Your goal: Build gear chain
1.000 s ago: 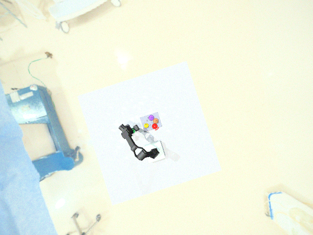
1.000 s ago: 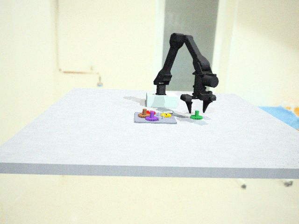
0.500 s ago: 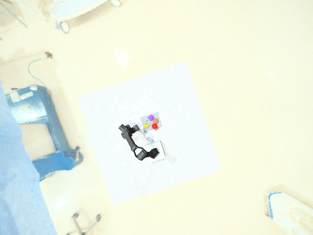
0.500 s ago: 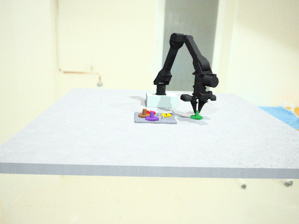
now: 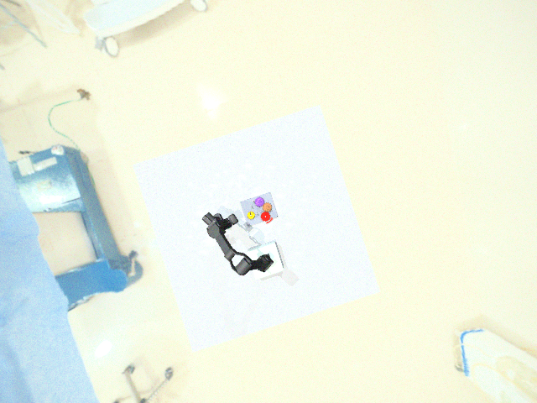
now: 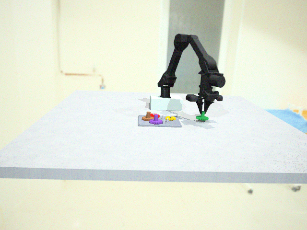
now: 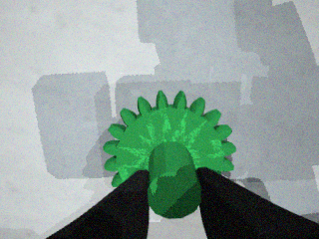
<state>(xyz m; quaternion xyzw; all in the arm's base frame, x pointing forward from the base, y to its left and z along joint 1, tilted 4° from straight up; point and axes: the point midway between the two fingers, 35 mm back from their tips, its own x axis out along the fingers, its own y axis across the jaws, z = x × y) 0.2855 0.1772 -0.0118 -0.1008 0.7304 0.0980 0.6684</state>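
Now: the yellow gear 10 mm ahead of my gripper tip, 170 mm to the right of it and 20 mm below it. Round my gripper tip: purple gear: 80 mm ahead, 250 mm to the right, 20 mm below; grey board: 30 mm ahead, 230 mm to the right, 40 mm below; green gear: 10 mm below.
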